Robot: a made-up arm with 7 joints. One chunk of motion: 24 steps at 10 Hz.
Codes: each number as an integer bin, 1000 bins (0 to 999) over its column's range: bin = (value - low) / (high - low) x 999, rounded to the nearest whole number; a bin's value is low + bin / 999 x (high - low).
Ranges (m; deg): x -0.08..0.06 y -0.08..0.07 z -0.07..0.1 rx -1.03..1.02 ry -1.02..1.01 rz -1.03..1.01
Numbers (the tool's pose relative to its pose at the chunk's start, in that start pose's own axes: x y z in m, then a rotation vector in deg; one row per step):
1: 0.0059 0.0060 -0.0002 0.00 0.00 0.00
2: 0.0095 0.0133 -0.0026 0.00 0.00 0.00
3: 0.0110 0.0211 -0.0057 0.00 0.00 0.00
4: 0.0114 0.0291 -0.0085 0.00 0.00 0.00
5: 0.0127 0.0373 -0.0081 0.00 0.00 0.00
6: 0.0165 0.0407 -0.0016 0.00 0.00 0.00
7: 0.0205 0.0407 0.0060 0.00 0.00 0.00
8: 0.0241 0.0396 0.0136 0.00 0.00 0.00
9: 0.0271 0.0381 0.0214 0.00 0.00 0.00
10: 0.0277 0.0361 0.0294 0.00 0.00 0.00
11: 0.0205 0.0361 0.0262 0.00 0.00 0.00
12: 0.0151 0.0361 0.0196 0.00 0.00 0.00
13: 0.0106 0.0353 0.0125 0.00 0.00 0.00
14: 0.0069 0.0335 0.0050 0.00 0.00 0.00
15: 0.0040 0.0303 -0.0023 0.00 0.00 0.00
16: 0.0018 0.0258 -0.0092 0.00 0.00 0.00
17: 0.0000 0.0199 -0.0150 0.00 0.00 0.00
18: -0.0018 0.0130 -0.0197 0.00 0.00 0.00
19: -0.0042 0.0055 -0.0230 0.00 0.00 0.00
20: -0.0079 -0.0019 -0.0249 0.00 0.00 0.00
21: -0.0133 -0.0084 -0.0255 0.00 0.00 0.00
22: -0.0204 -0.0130 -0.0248 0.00 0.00 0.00
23: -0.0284 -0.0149 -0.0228 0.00 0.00 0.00
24: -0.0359 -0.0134 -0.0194 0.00 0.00 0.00
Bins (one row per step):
1: 613 573 410 502 502 504
2: 639 621 396 502 502 504
3: 649 673 378 502 502 504
4: 652 727 361 502 502 504
5: 661 781 364 502 502 504
6: 689 804 402 502 502 504
7: 717 804 447 502 502 504
8: 743 797 491 502 502 504
9: 764 787 537 502 502 504
10: 769 773 584 502 502 504
11: 717 773 565 502 502 504
12: 679 773 527 502 502 504
13: 646 768 485 502 502 504
14: 620 756 441 502 502 504
15: 599 735 398 502 502 504
16: 584 705 357 502 502 504
17: 571 665 323 502 502 504
18: 558 619 296 502 502 504
19: 541 569 276 502 502 504
20: 514 520 265 502 502 504
21: 476 477 262 502 502 504
22: 425 446 266 502 502 504
23: 368 434 277 502 502 504
24: 315 444 297 502 502 504

